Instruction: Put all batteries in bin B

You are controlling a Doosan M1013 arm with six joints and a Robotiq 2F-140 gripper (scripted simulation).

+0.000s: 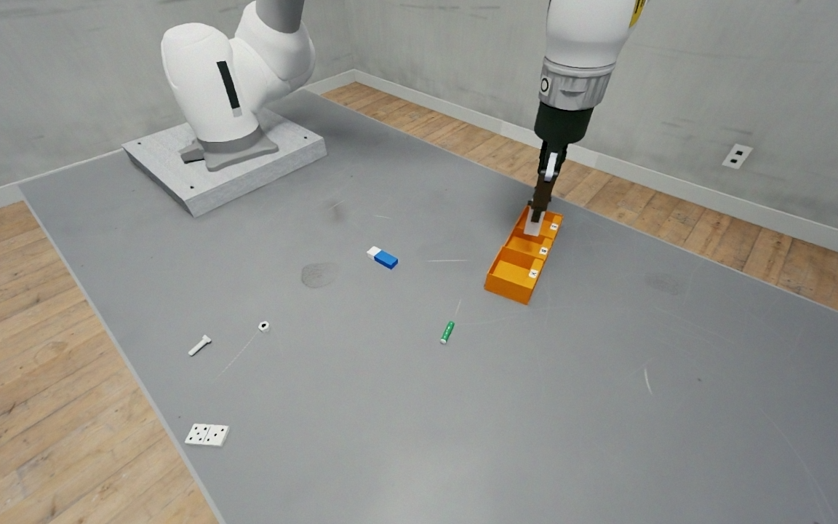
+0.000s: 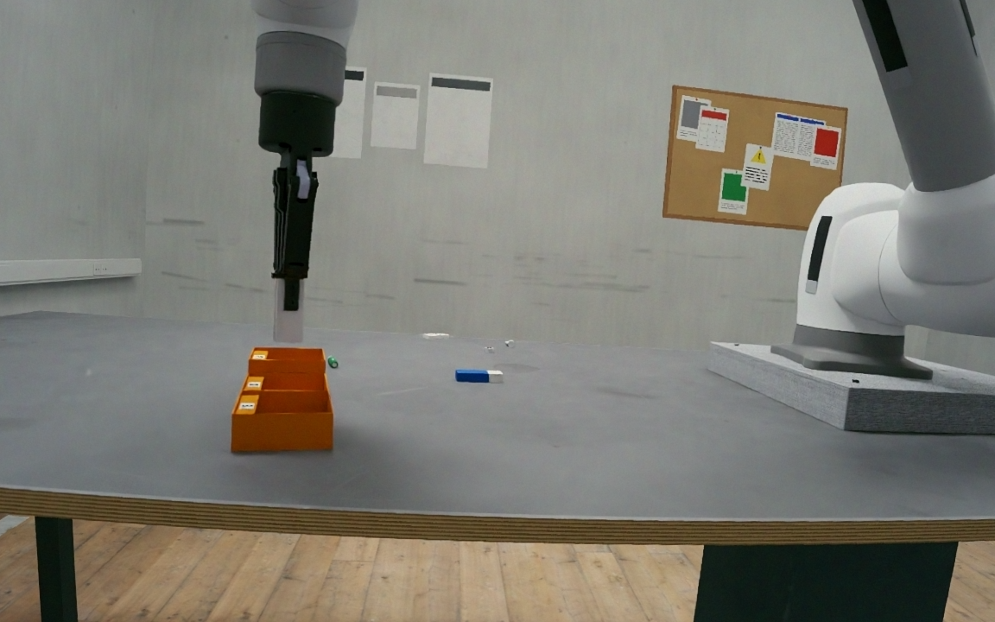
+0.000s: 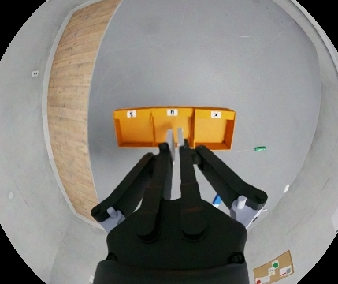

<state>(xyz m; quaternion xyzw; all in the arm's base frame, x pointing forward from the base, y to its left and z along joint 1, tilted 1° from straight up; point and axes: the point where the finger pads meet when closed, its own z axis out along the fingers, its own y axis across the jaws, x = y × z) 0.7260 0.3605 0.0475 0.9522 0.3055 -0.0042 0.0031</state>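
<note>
My gripper is now 250 mm to the left of the green battery, 100 mm above it and 50 mm short of it. The rest, counted from my hand: orange bin row: 80 mm below, 10 mm to the left; then white eraser: 240 mm to the right, 180 mm behind, 100 mm below; then nut: 500 mm to the right, 150 mm behind, 100 mm below.
</note>
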